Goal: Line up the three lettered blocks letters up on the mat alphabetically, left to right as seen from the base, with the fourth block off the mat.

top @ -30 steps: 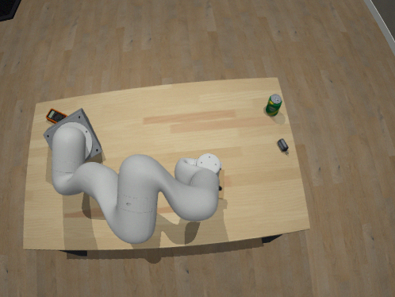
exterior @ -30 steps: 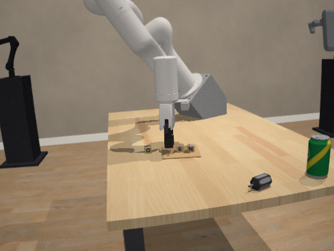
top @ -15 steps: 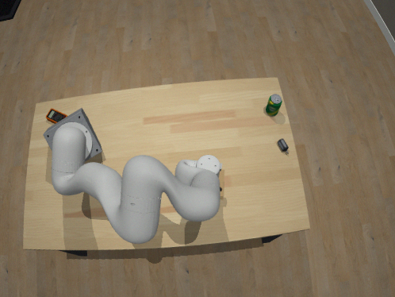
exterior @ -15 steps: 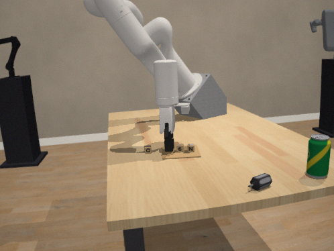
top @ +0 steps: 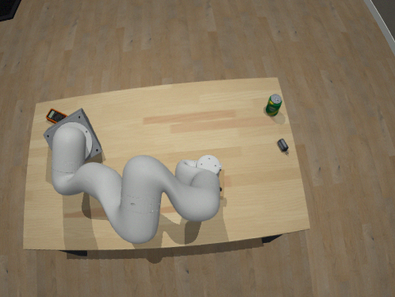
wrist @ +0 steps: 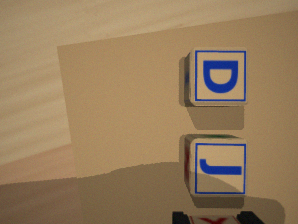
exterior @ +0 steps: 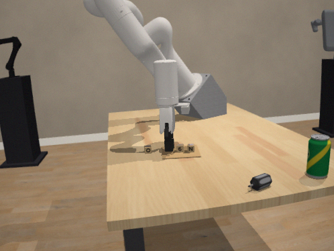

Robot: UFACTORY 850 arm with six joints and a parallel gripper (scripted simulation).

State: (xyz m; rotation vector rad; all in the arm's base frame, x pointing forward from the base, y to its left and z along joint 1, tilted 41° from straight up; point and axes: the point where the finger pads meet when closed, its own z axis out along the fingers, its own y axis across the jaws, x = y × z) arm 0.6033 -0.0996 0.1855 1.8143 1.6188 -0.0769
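Right now my hand is 4 cm to the right of the tan mat, 3 cm above it and 1 cm short of it. Also, from my hand: green can (40 cm to the left, 35 cm ahead, 3 cm above); then orange meter (79 cm behind, 42 cm to the left, 1 cm below).
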